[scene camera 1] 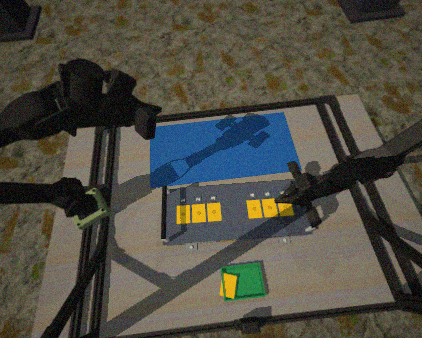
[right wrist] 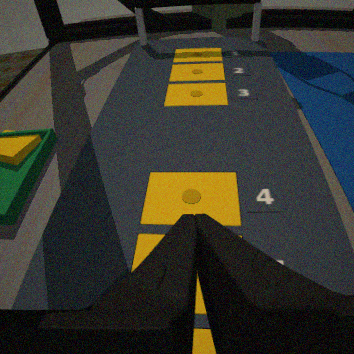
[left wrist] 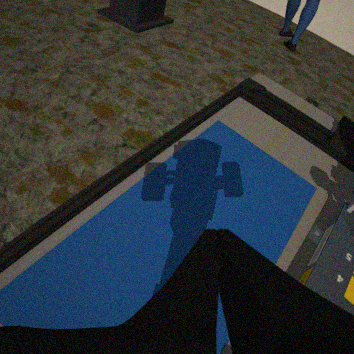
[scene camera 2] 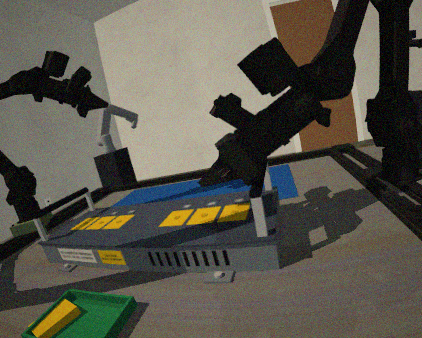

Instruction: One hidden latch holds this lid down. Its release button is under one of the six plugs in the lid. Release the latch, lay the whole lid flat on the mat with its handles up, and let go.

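Frame: origin at the left arm's base, x ahead, y left, z up, level; centimetres.
Where they show: left gripper, fingertip midpoint: (scene camera 1: 160, 109) (left wrist: 215, 239) (scene camera 2: 108, 105); right gripper, fingertip midpoint: (scene camera 1: 274, 201) (right wrist: 193, 225) (scene camera 2: 200, 184); left arm's base, link origin: (scene camera 1: 86, 207) (scene camera 2: 30, 217); right arm's base, link origin: (scene camera 2: 401, 177).
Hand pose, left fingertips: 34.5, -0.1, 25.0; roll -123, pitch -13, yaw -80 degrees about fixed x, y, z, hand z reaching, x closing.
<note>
Things, the pixels of their top centre, and the offset from my left fingertips, as dx, dy, dz. "spot": a spot on its surface instead. Level surfaces: height alone.
- dark grey lid, surface spot: (right wrist: 195, 135) (scene camera 2: 147, 219) (scene camera 1: 235, 209) spot: +5.4, -28.0, -25.4
- handle, surface spot: (scene camera 2: 62, 201) (scene camera 1: 165, 212) spot: -13.3, -18.1, -19.6
- plug 4, top centre: (right wrist: 190, 195) (scene camera 2: 176, 217) (scene camera 1: 254, 208) +10.7, -31.2, -25.3
- blue mat, surface height: dz -30.1
- green tray, top centre: (scene camera 2: 76, 316) (scene camera 1: 242, 281) -4.8, -46.0, -28.6
- tilted yellow block, top centre: (right wrist: 6, 140) (scene camera 2: 51, 314) (scene camera 1: 228, 285) -8.9, -44.6, -28.6
The dark grey lid (scene camera 1: 234, 210) (scene camera 2: 145, 214) (right wrist: 195, 135) lies flat on its box, with a handle (scene camera 1: 164, 212) (scene camera 2: 62, 201) standing at its left end and another at its right end. Six yellow squares show in two rows of three, numbered; plug 4 (scene camera 1: 254, 209) (right wrist: 165, 200) looks flush. The blue mat (scene camera 1: 167, 145) (scene camera 2: 285, 180) (left wrist: 125, 250) (right wrist: 335, 130) lies behind the box. My right gripper (scene camera 1: 278, 201) (scene camera 2: 202, 183) (right wrist: 193, 225) is shut and empty, above the lid near plugs 4 and 5. My left gripper (scene camera 1: 159, 108) (scene camera 2: 106, 105) (left wrist: 215, 239) is shut and empty, high above the mat's left side.
A green tray (scene camera 1: 252, 280) (scene camera 2: 107, 315) (right wrist: 20, 185) stands in front of the box and holds a tilted yellow block (scene camera 1: 229, 286) (scene camera 2: 56, 318) (right wrist: 17, 148). Small bolted tabs (scene camera 1: 192, 246) (scene camera 2: 219, 275) stick out at the box's foot. A light green bracket (scene camera 1: 102, 202) is at the far left. Dark rails frame the table.
</note>
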